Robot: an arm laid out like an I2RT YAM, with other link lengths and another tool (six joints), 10 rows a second.
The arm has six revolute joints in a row. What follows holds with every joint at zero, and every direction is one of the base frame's. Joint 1 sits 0.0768 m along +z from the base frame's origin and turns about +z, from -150.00 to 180.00 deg. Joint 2 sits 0.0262 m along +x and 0.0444 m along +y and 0.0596 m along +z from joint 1 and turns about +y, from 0.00 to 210.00 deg. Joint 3 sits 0.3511 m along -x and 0.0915 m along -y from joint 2 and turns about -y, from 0.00 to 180.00 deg. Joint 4 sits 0.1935 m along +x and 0.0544 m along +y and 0.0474 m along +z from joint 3 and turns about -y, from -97.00 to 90.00 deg. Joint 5 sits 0.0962 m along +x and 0.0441 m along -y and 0.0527 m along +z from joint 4 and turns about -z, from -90.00 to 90.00 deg. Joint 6 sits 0.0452 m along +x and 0.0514 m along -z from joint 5 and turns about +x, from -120.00 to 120.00 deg. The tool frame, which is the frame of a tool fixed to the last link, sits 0.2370 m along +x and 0.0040 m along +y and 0.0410 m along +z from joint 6; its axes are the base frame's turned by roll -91.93, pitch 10.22 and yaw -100.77 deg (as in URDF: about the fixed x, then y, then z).
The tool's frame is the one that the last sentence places.
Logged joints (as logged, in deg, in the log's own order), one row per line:
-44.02 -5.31 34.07 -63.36 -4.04 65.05
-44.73 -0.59 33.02 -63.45 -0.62 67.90
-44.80 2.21 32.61 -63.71 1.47 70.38
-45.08 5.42 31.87 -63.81 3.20 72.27
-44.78 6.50 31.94 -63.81 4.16 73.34
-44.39 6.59 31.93 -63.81 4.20 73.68
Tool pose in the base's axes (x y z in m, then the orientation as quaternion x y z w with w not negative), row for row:
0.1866 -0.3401 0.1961 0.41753 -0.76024 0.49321 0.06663
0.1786 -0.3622 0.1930 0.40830 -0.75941 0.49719 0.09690
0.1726 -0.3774 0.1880 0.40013 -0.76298 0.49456 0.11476
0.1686 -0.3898 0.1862 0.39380 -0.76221 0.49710 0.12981
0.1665 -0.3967 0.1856 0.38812 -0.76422 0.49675 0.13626
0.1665 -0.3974 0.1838 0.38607 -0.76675 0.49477 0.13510
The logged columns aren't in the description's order. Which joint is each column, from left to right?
Columns, left to right: joint 6, joint 4, joint 3, joint 1, joint 5, joint 2.
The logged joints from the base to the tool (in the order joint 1, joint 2, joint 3, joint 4, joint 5, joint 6), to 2 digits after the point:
-63.36 65.05 34.07 -5.31 -4.04 -44.02
-63.45 67.90 33.02 -0.59 -0.62 -44.73
-63.71 70.38 32.61 2.21 1.47 -44.80
-63.81 72.27 31.87 5.42 3.20 -45.08
-63.81 73.34 31.94 6.50 4.16 -44.78
-63.81 73.68 31.93 6.59 4.20 -44.39

